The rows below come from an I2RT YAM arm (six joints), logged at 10 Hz.
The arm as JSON. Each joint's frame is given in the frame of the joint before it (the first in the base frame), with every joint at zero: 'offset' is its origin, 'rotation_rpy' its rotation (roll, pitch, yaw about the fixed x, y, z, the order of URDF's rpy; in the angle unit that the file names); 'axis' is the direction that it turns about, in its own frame. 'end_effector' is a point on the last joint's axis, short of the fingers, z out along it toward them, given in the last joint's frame.
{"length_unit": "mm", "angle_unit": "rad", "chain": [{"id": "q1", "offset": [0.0, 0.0, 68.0], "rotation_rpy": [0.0, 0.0, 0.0], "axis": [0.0, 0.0, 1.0]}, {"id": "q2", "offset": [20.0, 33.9, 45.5], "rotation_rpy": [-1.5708, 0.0, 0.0], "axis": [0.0, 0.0, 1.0]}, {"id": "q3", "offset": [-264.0, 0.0, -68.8], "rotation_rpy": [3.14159, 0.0, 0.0], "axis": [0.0, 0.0, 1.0]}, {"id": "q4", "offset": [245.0, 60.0, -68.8], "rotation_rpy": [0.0, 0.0, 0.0], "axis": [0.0, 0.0, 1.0]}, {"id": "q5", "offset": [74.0, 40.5, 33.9], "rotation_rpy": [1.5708, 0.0, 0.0], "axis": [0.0, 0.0, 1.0]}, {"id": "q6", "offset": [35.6, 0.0, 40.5], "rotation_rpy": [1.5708, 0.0, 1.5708], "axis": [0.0, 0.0, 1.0]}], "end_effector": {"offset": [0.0, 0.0, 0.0], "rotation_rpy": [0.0, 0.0, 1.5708]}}
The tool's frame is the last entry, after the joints.
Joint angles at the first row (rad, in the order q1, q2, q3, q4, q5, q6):
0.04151, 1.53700, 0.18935, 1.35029, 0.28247, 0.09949
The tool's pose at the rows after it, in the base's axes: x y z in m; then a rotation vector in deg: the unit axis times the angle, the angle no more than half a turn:
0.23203 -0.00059 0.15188 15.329 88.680 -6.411
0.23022 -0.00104 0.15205 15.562 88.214 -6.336
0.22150 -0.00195 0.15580 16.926 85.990 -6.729
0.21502 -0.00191 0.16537 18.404 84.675 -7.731
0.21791 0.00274 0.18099 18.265 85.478 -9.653
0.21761 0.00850 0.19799 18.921 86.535 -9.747
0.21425 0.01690 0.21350 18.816 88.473 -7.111
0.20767 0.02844 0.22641 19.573 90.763 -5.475
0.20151 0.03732 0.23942 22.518 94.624 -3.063
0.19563 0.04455 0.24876 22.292 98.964 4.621
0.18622 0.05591 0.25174 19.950 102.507 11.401
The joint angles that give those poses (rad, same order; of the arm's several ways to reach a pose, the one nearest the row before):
0.04026, 1.53589, 0.18874, 1.34837, 0.28263, 0.09961
0.03875, 1.53389, 0.18112, 1.36158, 0.28355, 0.10195
0.03987, 1.49883, 0.14974, 1.39351, 0.30760, 0.10723
0.04707, 1.40306, 0.14039, 1.32634, 0.34457, 0.10836
0.07476, 1.28947, 0.18642, 1.15452, 0.39031, 0.08542
0.10717, 1.17269, 0.23483, 0.96782, 0.42954, 0.09549
0.14899, 1.06501, 0.28256, 0.77523, 0.43774, 0.13340
0.21608, 0.97604, 0.32858, 0.59204, 0.48980, 0.17653
0.27205, 0.90729, 0.39947, 0.36044, 0.53663, 0.27362
0.30250, 0.86079, 0.45497, 0.18350, 0.45840, 0.37694
0.36328, 0.82150, 0.47547, 0.07679, 0.40150, 0.44027

